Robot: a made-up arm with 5 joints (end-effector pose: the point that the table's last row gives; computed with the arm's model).
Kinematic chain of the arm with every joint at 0, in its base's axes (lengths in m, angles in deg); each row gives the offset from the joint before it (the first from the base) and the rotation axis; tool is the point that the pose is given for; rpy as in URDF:
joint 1: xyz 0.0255 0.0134 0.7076 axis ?
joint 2: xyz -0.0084 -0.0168 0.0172 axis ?
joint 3: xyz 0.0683 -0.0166 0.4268 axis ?
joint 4: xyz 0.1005 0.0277 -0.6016 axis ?
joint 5: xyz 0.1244 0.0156 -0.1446 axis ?
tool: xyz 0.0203 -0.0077 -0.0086 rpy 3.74 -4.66 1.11
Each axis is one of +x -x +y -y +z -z.
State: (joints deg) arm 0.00 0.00 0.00 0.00 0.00
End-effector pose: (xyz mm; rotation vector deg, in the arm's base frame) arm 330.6 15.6 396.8 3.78 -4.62 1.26
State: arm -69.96 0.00 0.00 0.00 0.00
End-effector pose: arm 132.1 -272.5 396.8 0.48 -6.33 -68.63
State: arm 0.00 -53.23 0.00 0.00 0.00
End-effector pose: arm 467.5 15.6 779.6 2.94 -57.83 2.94
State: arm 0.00 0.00 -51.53 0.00 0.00
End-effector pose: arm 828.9 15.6 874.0 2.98 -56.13 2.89
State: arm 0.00 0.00 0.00 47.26 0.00
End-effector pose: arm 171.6 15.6 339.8 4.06 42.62 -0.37
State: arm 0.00 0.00 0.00 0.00 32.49
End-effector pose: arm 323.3 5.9 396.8 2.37 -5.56 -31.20
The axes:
joint 1: +z
joint 2: +y
joint 3: +y
joint 4: +y
joint 5: -z

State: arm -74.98 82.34 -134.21 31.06 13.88
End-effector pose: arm 320.2 -1094.4 328.9 -12.48 -26.15 -85.45
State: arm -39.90 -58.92 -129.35 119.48 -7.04
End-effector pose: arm -224.0 228.2 1664.7 -26.46 -68.68 -24.54
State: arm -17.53 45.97 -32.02 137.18 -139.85
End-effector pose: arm 153.2 3.4 443.4 163.70 30.86 29.71
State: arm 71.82 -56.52 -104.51 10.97 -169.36
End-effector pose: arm -70.0 -209.4 1804.4 120.80 102.10 -44.96
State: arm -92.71 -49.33 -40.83 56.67 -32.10
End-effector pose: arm 15.1 -506.4 1109.6 -30.18 -21.82 -55.68
